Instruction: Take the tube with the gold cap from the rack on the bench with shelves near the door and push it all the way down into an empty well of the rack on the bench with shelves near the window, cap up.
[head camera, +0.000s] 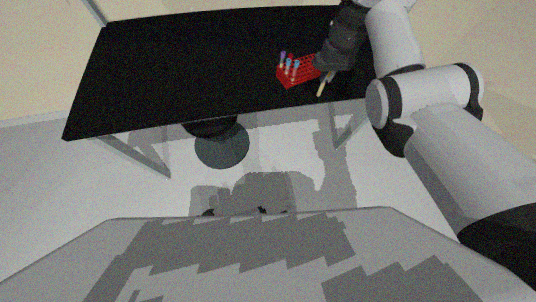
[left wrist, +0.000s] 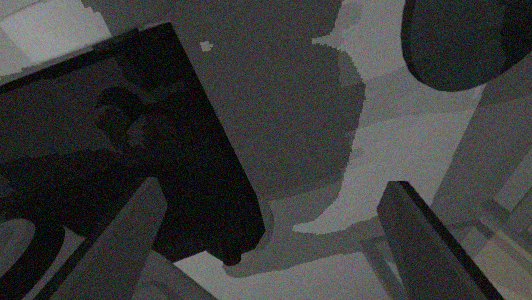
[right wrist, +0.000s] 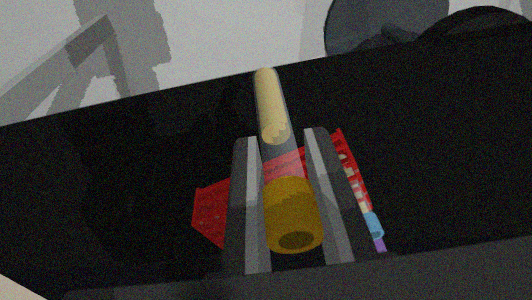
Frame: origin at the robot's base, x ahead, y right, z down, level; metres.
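Where they show: left gripper, between the fingertips: (left wrist: 270, 193); right gripper, between the fingertips: (head camera: 324, 80) (right wrist: 282, 149).
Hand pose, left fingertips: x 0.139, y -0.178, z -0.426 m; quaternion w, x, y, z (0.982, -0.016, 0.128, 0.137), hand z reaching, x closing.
Things, the pixels of their top centre, and the offset from my left fingertips. Level surfaces: height alone.
- tube with the gold cap, centre of its top: (right wrist: 294, 237) (head camera: 329, 70) dz -0.537, dx +0.251, dy +0.539 m
- black bench, height of its surface: dz -0.338 m
- red rack, centre of its top: (right wrist: 283, 217) (head camera: 302, 65) dz -0.395, dx +0.445, dy +0.572 m
My right gripper (head camera: 328, 75) (right wrist: 282, 149) is shut on the tube with the gold cap (head camera: 321, 87) (right wrist: 292, 212). The tube is tilted, with its cap nearer the wrist. It is above the black bench (head camera: 190, 65) (right wrist: 430, 125), near its front edge and to the right of the red rack's left end in the head view. The red rack (head camera: 290, 82) (right wrist: 212, 207) stands on the bench and is partly hidden by the gripper. Several capped tubes, blue (head camera: 296, 65) (right wrist: 373, 226), purple (head camera: 283, 55) (right wrist: 381, 245) and red (head camera: 290, 56), stand at its left end. My left gripper (left wrist: 270, 193) is open and empty.
A round dark stool (head camera: 221, 145) (left wrist: 460, 45) (right wrist: 385, 25) stands under the bench's front edge. The bench has grey legs (head camera: 135, 155). My dark base (left wrist: 200, 150) shows in the left wrist view. The white right arm (head camera: 440, 90) reaches over the bench's right end.
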